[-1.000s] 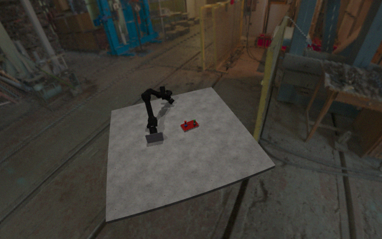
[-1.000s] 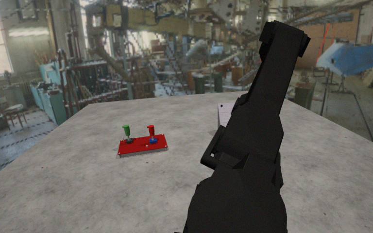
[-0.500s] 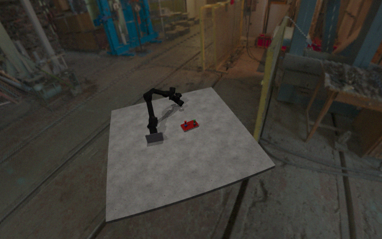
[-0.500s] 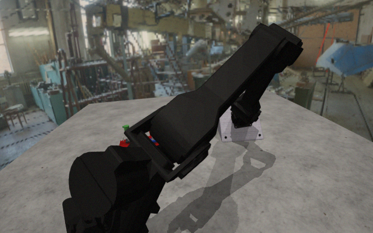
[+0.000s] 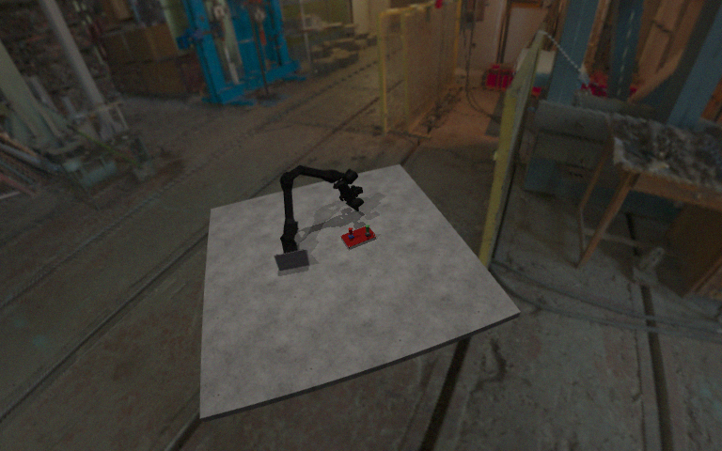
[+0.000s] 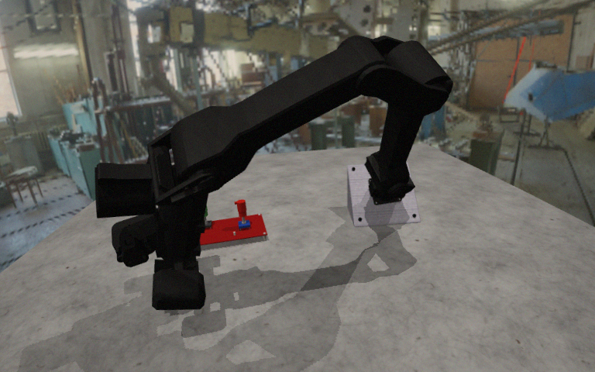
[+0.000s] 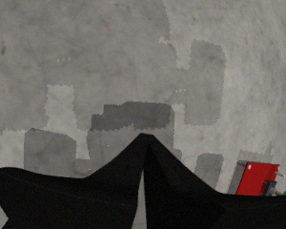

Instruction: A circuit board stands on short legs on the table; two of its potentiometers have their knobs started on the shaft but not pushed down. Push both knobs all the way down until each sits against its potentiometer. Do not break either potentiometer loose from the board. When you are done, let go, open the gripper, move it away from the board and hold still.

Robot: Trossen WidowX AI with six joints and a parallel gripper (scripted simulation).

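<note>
The potentiometer with red knob lies 20 cm to the right of my gripper tip, 9 cm behind it and 2 cm above it. Round my gripper tip: potentiometer with green knob (21 cm to the right, 3 cm above, 1 cm behind).
</note>
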